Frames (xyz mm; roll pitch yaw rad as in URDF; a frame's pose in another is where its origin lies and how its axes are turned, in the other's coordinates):
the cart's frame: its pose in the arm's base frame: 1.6 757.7 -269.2 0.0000 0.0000 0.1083
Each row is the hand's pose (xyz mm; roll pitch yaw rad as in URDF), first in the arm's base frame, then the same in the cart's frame.
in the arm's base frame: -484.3 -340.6 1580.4 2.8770 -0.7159 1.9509
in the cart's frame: -601.8 -1039.3 1849.6 2.8770 -0.7159 1.8426
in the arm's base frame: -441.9 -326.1 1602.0 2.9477 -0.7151 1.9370
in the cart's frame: -558.0 -1029.5 1871.2 2.9477 -0.7151 1.8287
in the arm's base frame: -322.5 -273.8 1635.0 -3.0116 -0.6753 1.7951
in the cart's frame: -433.7 -990.4 1904.2 -3.0116 -0.6753 1.6868
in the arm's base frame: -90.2 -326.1 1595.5 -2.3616 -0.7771 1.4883
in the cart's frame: -208.4 -1067.5 1864.7 -2.3616 -0.7771 1.3800
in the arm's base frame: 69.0 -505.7 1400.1 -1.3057 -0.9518 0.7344
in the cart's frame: -69.6 -1263.3 1669.3 -1.3057 -0.9518 0.6261
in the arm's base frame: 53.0 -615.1 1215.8 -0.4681 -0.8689 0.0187
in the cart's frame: -97.3 -1370.3 1485.0 -0.4681 -0.8689 -0.0896
